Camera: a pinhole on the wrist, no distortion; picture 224 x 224 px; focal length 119.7 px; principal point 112.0 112.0 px. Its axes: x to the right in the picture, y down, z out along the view. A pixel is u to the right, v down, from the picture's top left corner.
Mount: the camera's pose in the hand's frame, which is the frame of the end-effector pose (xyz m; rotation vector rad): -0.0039 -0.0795 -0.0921 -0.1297 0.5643 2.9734
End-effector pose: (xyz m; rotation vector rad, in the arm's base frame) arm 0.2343 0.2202 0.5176 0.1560 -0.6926 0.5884
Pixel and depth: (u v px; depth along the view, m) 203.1 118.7 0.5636
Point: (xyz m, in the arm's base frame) -0.3525 -0.0073 0.5136
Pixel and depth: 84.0 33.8 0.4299
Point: -0.0058 0.4704 0.7315
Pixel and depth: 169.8 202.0 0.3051
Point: 0.0614 -0.0907 0.5972
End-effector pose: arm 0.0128 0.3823 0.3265 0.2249 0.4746 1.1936
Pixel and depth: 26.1 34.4 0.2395
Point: -0.0095 0.5975 0.4236
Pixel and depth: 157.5 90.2 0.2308
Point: -0.0144 0.3162 0.4577
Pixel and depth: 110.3 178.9 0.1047
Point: 0.0999 0.3348 0.3143
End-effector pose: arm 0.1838 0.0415 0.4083 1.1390 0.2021 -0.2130
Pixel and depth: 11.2 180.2 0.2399
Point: 0.3147 -0.2072 0.3266
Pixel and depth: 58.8 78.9 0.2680
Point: 0.3141 -0.0643 0.5046
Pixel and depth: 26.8 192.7 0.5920
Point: 0.4571 -0.6765 0.3464
